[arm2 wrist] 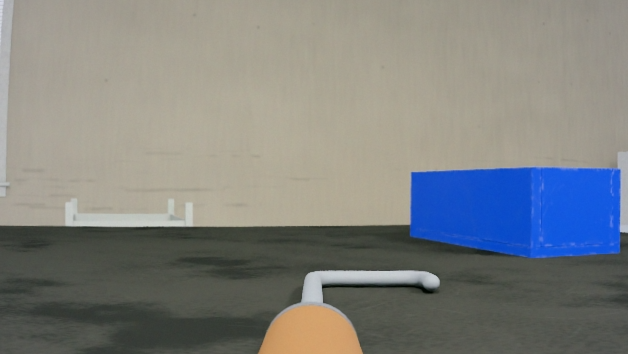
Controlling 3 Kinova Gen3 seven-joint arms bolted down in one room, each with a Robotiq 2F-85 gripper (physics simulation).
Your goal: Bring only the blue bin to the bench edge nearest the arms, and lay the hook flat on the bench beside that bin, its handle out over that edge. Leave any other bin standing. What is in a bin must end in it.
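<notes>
The hook (370, 278) lies low over the dark bench (125, 280), seen end-on from behind its handle. Its orange handle (311, 330) fills the bottom middle and runs out of the view, hiding most of the rod. The grey bent end points right and shows close to the bench top. The blue bin (472, 210) stands upright on the bench at the right, beyond the hook and apart from it. Its inside cannot be seen. The near bench edge does not show. No gripper fingers show in this view.
A low white frame with corner posts (189, 214) stands beyond the bench at the left. Part of a pale object (623, 192) shows at the right edge behind the blue bin. A beige wall (300, 100) is at the back, with a white window frame (4, 125) at far left.
</notes>
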